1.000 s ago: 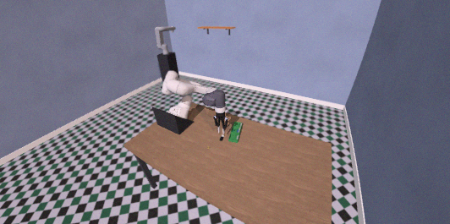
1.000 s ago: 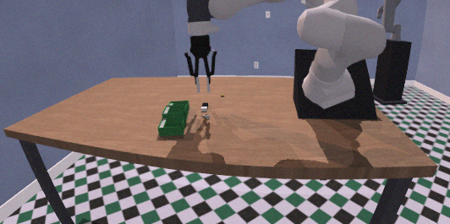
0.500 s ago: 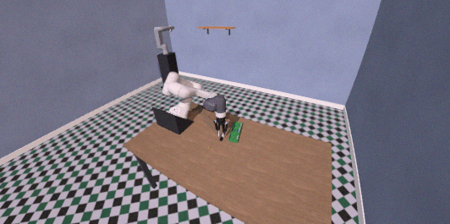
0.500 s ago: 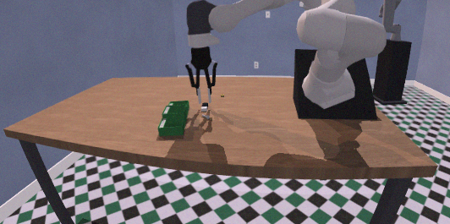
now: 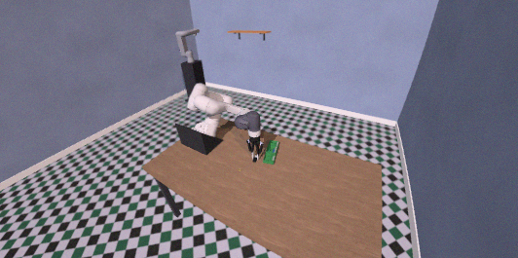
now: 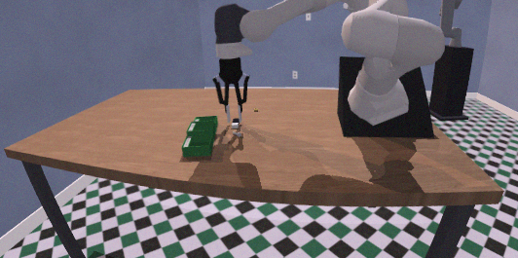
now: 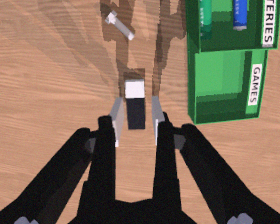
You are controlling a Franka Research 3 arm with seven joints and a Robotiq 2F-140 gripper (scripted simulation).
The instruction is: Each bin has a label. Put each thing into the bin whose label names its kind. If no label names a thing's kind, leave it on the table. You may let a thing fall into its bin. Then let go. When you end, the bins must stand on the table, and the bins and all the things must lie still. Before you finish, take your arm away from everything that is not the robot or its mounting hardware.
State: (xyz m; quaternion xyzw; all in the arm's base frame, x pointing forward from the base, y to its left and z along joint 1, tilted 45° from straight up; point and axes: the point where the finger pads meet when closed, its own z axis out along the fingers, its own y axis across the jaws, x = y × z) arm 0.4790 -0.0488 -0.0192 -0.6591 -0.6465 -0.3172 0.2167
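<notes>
My gripper is now 4 cm above the black-and-white block and 1 cm to the right of it. From my hand the other things lie so: grey piece: 10 cm to the left, 4 cm below, 2 cm behind; joined green bins: 11 cm to the left, 10 cm ahead, 2 cm below; green cylinder: 10 cm to the left, 7 cm ahead, 3 cm below.
</notes>
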